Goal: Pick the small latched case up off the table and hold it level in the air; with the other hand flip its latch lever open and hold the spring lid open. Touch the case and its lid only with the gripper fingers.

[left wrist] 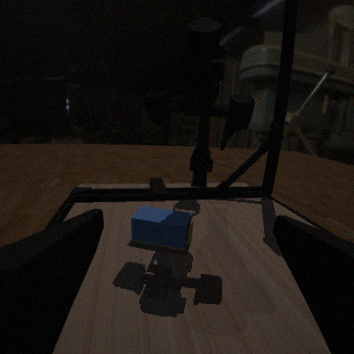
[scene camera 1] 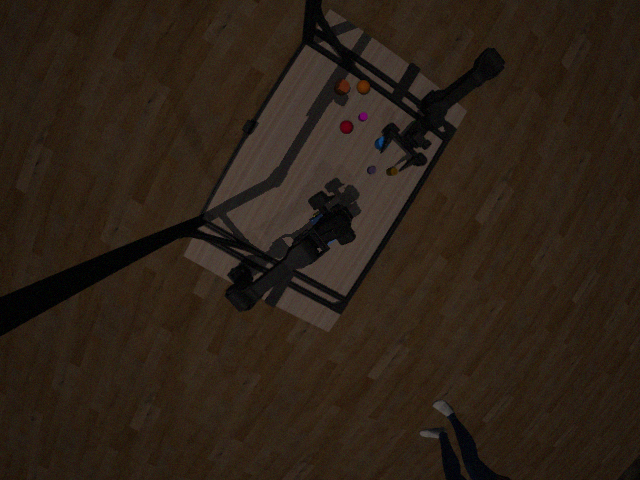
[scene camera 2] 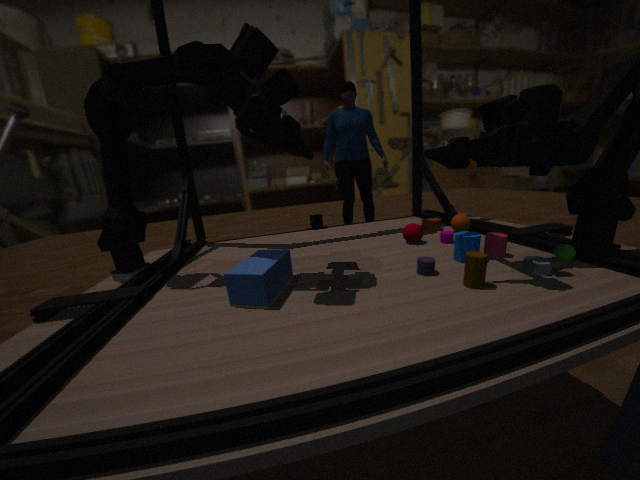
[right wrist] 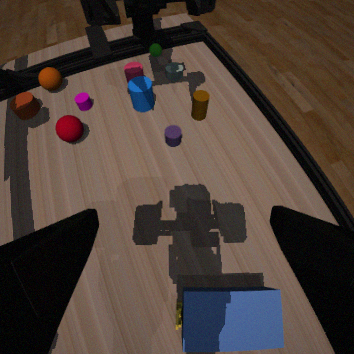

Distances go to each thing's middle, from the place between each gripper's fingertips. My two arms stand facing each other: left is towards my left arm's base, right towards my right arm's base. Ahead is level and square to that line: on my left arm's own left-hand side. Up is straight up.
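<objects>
With the blue latched case (scene camera 2: 256,282), my right hand is 200 mm above it, 100 mm to the left of it and 60 mm short of it. Counting from my right hand, the blue cylinder (right wrist: 140,87) is 320 mm to the left, 50 mm behind and 210 mm below, while the brown cylinder (scene camera 2: 475,262) is 270 mm to the left, 70 mm ahead and 210 mm below.
Then there's the brown cylinder and my left gripper: the gripper is 200 mm above it, 70 mm short of it and 40 mm to the right of it. The blue cylinder, counted from my left hand, is 90 mm to the left, 50 mm behind and 200 mm below. The blue latched case, again from my left hand, is 320 mm to the right, 60 mm ahead and 190 mm below.
</objects>
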